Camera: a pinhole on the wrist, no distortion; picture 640 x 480 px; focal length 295.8 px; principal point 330.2 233.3 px. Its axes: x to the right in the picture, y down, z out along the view. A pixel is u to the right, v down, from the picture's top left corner.
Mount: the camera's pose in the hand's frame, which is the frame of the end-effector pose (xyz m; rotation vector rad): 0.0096 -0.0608 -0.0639 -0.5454 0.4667 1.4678
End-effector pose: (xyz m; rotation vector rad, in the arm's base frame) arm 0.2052 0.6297 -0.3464 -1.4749 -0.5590 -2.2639
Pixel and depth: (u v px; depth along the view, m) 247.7 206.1 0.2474
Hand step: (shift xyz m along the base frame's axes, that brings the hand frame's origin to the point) 0.1451 0.0608 0.0877
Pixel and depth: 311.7 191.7 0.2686
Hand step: 0.1558 0.0062 0.1049
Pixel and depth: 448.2 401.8 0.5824
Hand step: 0.5571 -0.2552 -0.1554
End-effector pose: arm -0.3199 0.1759 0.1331 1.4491 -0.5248 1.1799
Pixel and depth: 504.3 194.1 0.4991
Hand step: -0.3105 -0.2489 0.3115
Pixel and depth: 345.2 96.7 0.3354
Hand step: 0.0068 -0.1806 0.2343
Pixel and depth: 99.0 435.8 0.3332
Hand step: 0.0803 -0.3720 -0.1919
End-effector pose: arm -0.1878 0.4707 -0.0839 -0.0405 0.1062 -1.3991
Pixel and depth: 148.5 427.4 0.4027
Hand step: -0.0157 0.2624 0.4024
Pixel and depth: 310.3 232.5 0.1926
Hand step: 0.0548 0.0016 0.0922
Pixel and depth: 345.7 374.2 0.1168
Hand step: 0.0097 0.0508 0.0228
